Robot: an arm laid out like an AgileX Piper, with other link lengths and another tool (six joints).
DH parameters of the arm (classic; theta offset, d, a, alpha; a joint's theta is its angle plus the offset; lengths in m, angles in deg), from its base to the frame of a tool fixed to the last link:
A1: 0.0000 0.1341 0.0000 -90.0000
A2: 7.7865 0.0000 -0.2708 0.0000
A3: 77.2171 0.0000 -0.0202 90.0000
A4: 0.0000 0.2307 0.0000 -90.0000
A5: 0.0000 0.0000 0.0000 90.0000
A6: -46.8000 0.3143 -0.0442 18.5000
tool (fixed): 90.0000 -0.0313 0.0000 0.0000
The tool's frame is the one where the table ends.
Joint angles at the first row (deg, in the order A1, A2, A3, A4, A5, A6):
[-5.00 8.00 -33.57 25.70 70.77 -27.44]
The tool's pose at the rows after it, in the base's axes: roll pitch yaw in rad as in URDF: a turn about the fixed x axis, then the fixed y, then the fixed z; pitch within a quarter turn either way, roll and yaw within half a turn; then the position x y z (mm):
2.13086 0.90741 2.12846 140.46 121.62 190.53
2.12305 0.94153 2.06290 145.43 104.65 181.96
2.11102 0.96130 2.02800 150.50 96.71 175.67
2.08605 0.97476 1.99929 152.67 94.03 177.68
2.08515 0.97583 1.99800 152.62 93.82 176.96
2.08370 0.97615 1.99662 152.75 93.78 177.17
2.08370 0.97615 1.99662 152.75 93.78 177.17
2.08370 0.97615 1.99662 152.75 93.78 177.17
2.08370 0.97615 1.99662 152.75 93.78 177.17
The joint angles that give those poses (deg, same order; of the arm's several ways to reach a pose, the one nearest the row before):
[-5.00 4.24 -32.30 19.97 70.48 -24.38]
[-5.00 1.47 -30.28 16.25 69.29 -22.51]
[-5.00 0.07 -28.26 14.70 67.56 -22.14]
[-5.00 -0.52 -27.95 14.21 66.72 -22.10]
[-5.00 -0.74 -27.78 14.16 66.71 -22.10]
[-5.00 -0.74 -27.77 14.16 66.66 -22.10]
[-5.00 -0.74 -27.77 14.16 66.66 -22.10]
[-5.00 -0.74 -27.77 14.16 66.66 -22.10]
[-5.00 -0.74 -27.77 14.16 66.66 -22.10]

